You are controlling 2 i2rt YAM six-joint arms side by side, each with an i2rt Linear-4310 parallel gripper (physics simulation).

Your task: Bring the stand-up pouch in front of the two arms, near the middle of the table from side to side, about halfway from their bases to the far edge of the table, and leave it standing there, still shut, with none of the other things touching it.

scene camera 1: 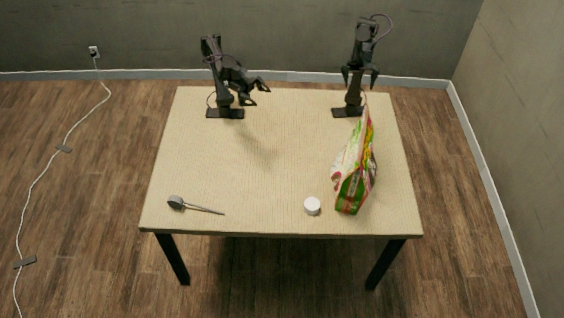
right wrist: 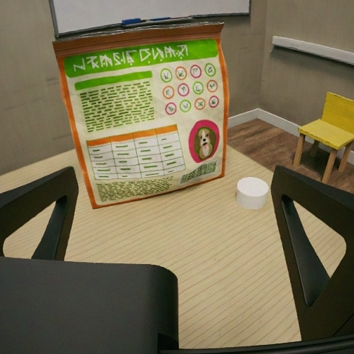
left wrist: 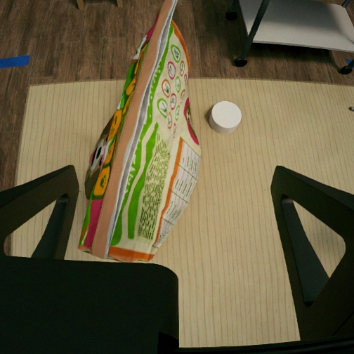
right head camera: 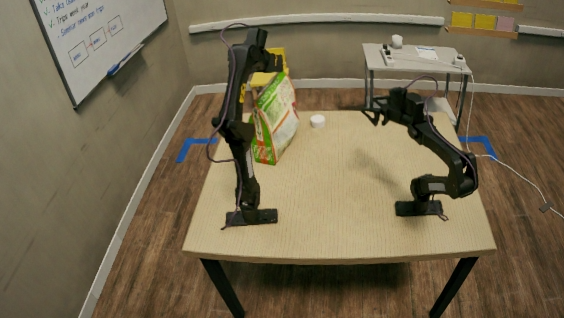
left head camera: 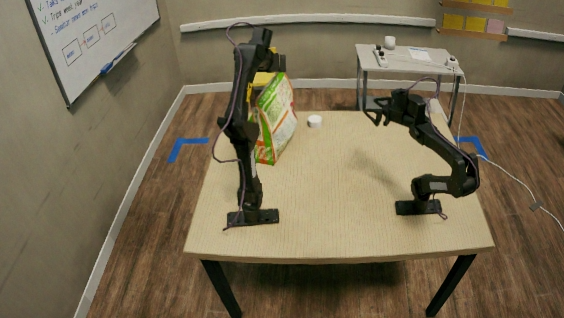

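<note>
The stand-up pouch, white, green and orange, stands upright on the table, toward the picture's left in the head views; the left arm partly hides it there. Its top edge looks shut. My left gripper is open, raised high on the base side of the pouch and apart from it. My right gripper is open above the table, fingers toward the pouch, well apart from it.
A short white cylinder stands beside the pouch with a small gap, near the far edge. A grey long-handled scoop lies near the far edge on the right arm's side. A yellow chair stands beyond the table.
</note>
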